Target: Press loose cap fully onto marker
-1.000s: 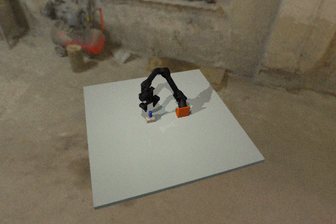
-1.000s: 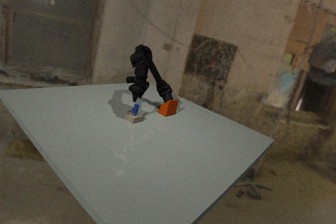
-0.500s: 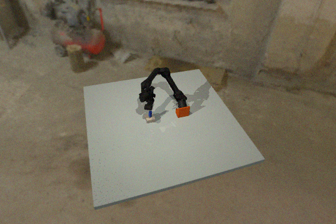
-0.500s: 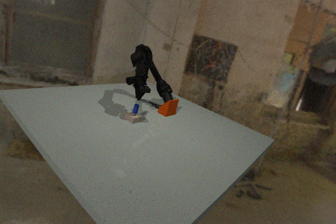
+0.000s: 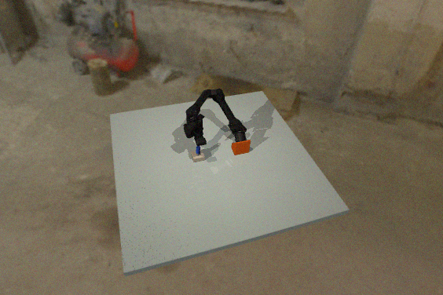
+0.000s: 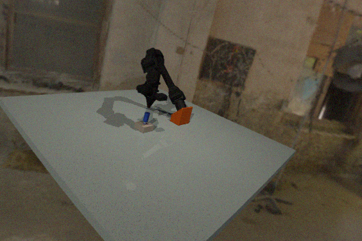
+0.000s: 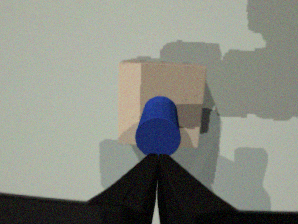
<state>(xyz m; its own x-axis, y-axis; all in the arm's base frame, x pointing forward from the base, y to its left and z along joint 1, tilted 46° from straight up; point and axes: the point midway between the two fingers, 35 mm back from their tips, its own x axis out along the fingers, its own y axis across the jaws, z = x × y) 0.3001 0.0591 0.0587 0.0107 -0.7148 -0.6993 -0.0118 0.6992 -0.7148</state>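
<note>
Right now the blue cap is 5 cm below my gripper tip.
</note>
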